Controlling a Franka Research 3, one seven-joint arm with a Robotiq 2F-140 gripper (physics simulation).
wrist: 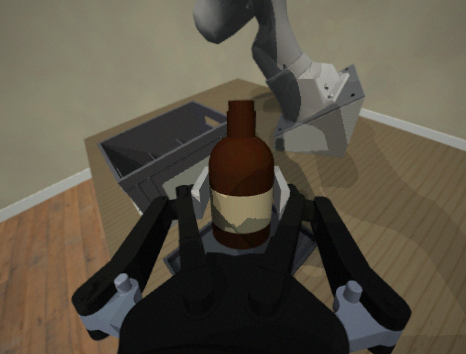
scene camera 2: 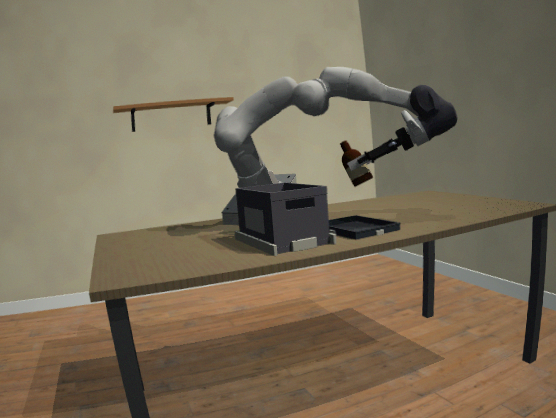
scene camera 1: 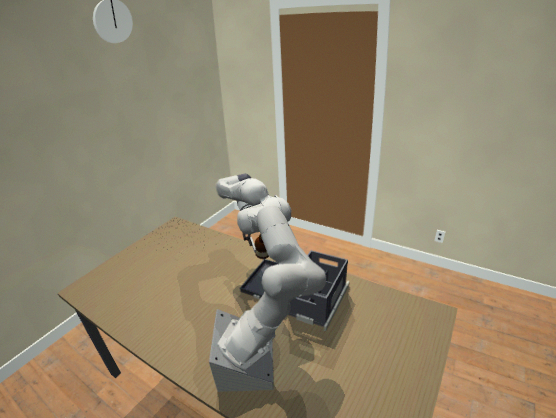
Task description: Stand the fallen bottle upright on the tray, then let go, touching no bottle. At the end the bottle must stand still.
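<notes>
The brown bottle [scene camera 1: 261, 246] [scene camera 2: 356, 165] [wrist: 241, 170] with a cream label is held in the air above the tray. In the scene camera 2 view it is tilted, its neck up and leaning left, its base low and to the right. My gripper [scene camera 2: 354, 165] [wrist: 241, 177] is shut on the bottle around its label, one pad on each side. In the scene camera 1 view the arm hides much of the gripper. The dark, low-rimmed tray [scene camera 1: 251, 290] [scene camera 2: 357, 233] [wrist: 309, 248] lies flat on the table, below the bottle and touching nothing held.
A dark grey crate [scene camera 1: 337, 270] [scene camera 2: 300, 222] [wrist: 192, 150] with inner dividers stands beside the tray, its walls much higher than the tray's rim. Light strips [scene camera 2: 304, 244] lie along its foot. The robot's base [scene camera 1: 245, 370] [wrist: 320, 130] stands on the wooden table [scene camera 1: 390, 340] [scene camera 2: 165, 260].
</notes>
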